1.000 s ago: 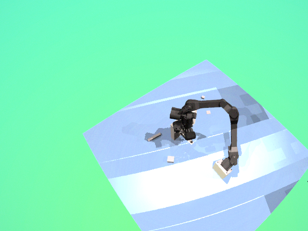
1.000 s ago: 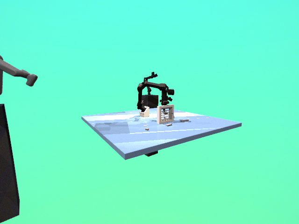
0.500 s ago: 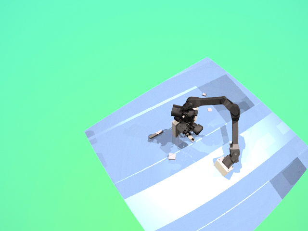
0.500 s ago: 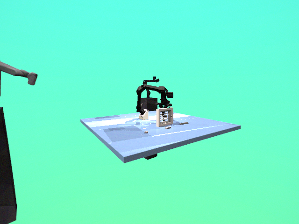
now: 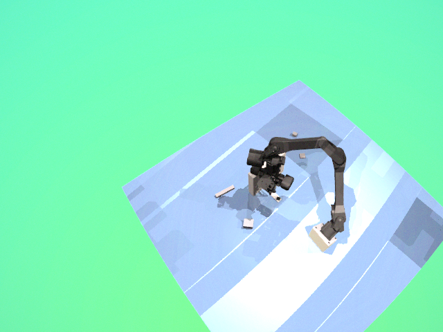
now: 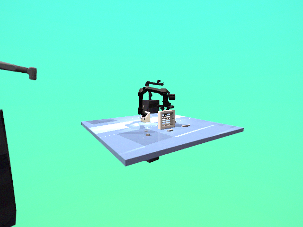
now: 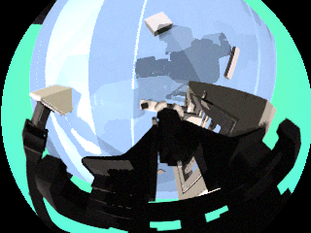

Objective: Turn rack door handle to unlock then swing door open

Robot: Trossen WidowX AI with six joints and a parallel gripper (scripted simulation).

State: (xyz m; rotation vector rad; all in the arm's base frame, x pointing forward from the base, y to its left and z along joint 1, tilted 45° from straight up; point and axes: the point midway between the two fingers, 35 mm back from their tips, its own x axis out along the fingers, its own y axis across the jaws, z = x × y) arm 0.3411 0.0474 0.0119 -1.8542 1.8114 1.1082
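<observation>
Now: the dark upright handle 1 cm to the right of my gripper tip and 2 cm below it. The rest, counted from my gripper tip: grey bar 17 cm ahead, 15 cm to the left, 11 cm below.
</observation>
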